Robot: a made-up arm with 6 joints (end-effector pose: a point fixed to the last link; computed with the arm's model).
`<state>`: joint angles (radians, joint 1 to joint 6).
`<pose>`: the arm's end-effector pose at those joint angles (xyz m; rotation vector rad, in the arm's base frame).
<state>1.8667 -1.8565 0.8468 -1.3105 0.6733 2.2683</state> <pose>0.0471 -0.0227 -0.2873 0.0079 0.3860 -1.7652</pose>
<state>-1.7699 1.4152 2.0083 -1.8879 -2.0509 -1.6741</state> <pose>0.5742 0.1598 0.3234 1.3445 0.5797 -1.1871</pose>
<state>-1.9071 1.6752 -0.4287 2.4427 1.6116 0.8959</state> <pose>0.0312 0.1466 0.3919 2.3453 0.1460 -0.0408</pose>
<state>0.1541 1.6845 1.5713 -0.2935 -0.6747 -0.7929</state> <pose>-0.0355 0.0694 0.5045 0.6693 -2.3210 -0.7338</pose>
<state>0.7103 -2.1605 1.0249 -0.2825 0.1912 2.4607</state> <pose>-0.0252 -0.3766 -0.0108 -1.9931 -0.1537 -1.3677</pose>
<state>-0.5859 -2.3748 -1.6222 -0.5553 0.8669 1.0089</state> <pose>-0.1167 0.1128 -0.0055 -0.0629 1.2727 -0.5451</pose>
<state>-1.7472 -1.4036 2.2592 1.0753 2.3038 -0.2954</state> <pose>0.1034 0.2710 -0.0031 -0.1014 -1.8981 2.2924</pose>
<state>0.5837 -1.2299 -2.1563 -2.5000 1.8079 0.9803</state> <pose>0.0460 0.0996 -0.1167 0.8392 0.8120 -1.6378</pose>
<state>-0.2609 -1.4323 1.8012 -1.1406 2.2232 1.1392</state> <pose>0.1379 -0.0074 0.2706 2.0201 0.6122 -0.5844</pose>
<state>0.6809 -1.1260 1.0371 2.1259 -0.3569 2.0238</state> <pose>-0.0527 -0.0599 0.0936 1.8004 -1.6892 0.0479</pose>
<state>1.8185 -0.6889 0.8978 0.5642 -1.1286 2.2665</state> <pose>-0.0535 0.3081 0.1605 0.7869 -2.6433 0.5285</pose>
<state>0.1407 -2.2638 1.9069 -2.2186 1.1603 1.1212</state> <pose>0.1741 -0.1481 0.0743 -1.4130 -1.7797 0.6259</pose>
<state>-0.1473 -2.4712 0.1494 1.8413 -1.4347 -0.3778</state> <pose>-0.4333 0.0742 -0.4099 0.6446 -1.5670 1.8847</pose>
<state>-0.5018 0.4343 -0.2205 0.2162 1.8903 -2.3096</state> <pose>-0.4205 -0.1709 0.4673 -1.4989 2.3112 0.8906</pose>
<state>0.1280 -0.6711 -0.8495 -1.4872 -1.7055 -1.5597</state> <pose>-0.6072 -0.0205 -0.1200 -1.5983 2.0606 -1.2709</pose>
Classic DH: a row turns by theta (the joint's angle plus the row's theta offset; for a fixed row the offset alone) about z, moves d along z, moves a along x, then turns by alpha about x. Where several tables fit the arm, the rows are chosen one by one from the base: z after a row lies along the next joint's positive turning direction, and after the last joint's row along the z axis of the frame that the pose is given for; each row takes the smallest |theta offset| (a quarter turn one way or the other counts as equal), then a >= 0, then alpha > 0; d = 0 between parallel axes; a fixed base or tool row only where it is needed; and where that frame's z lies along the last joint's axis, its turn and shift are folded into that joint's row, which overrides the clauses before.
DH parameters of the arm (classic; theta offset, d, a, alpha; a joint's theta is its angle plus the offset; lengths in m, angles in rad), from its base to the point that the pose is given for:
base (fixed): 1.5708 0.0994 0 1.5708
joint 1: -1.5708 -0.0317 0.0476 1.5708
joint 2: -1.5708 0.1337 0.0031 -1.5708
joint 3: 0 0.0187 -0.0992 -1.5708
joint 4: 1.5708 0.0615 0.1171 1.5708
joint 5: 1.5708 0.1749 0.0035 -1.5708
joint 6: 0.196 0 0.3225 3.1416
tool (fixed): -1.3748 -0.2646 0 0

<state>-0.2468 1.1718 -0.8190 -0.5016 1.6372 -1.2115</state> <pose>0.2018 -0.5119 0.0383 -2.4142 -0.8017 0.0646</pose>
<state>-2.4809 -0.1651 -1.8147 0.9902 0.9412 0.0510</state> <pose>-0.0360 0.1740 0.4222 1.2412 -1.8706 -0.7514</pose>
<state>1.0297 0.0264 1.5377 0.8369 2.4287 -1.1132</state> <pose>-0.3100 -0.3657 0.2122 0.3404 1.5231 1.7508</pose>
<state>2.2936 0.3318 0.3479 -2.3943 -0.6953 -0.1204</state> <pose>0.3014 -0.0652 0.4086 0.4293 -1.7216 -2.0635</pose>
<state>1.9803 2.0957 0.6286 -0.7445 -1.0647 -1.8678</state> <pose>0.3154 -0.1978 0.2679 -1.2715 -1.4193 -1.3311</pose>
